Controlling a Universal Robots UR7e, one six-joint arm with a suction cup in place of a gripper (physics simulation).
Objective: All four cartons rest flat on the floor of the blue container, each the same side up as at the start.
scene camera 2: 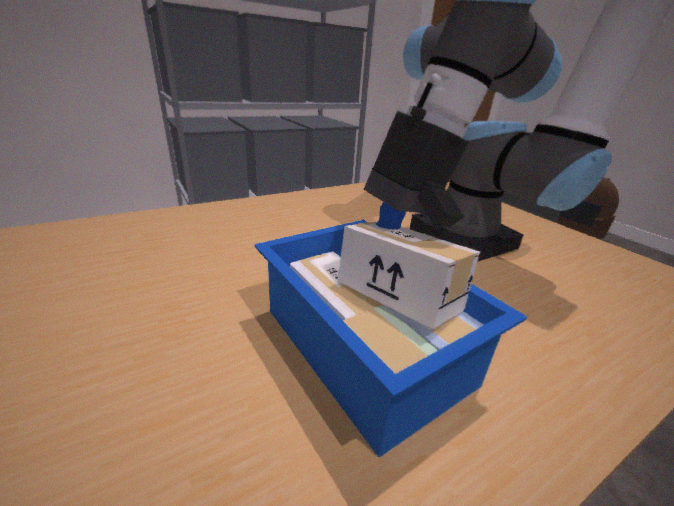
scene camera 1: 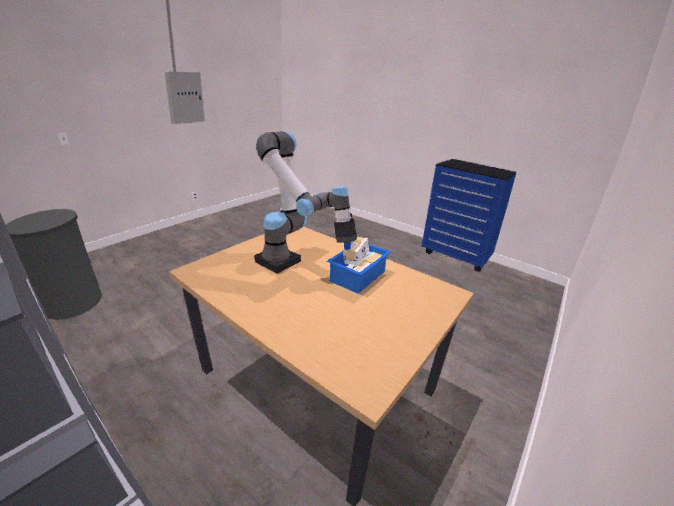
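Pixels of known places: hand, tool point: [scene camera 2: 383, 233] [scene camera 1: 348, 250]; arm's base, link origin: [scene camera 2: 465, 222] [scene camera 1: 275, 255].
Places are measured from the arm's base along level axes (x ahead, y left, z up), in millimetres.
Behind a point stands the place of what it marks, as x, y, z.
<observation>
A white carton [scene camera 1: 356, 252] @(424, 165, 123) [scene camera 2: 394, 272] @(407, 253, 104) with tan tape and upward arrows on its side sits at a tilt, partly inside the blue container [scene camera 1: 344, 276] @(427, 81, 23) [scene camera 2: 327, 340] @(492, 256, 34), above the other cartons. My suction cup [scene camera 1: 346, 246] [scene camera 2: 389, 222] is on the top of this carton at its far end in scene camera 2 and holds it. Below it, a carton with a label [scene camera 2: 313, 272] @(457, 135, 47) lies along the container's left side, a tan top [scene camera 2: 383, 337] @(441, 293, 50) shows at the near end, and another tan top [scene camera 2: 457, 330] @(352, 316, 48) shows at the right. The held carton hides parts of them, and the container's floor is hidden.
The container stands on the wooden table [scene camera 1: 326, 321] @(543, -165, -42) [scene camera 2: 163, 348] @(667, 109, -42), beside the arm's black base [scene camera 1: 277, 261] @(65, -41, 4) [scene camera 2: 498, 242] @(0, 99, -6). The container's raised rim surrounds the cartons. A shelf rack [scene camera 2: 261, 105] with grey bins stands behind the table. A blue drawer cabinet [scene camera 1: 467, 212] stands beyond the table.
</observation>
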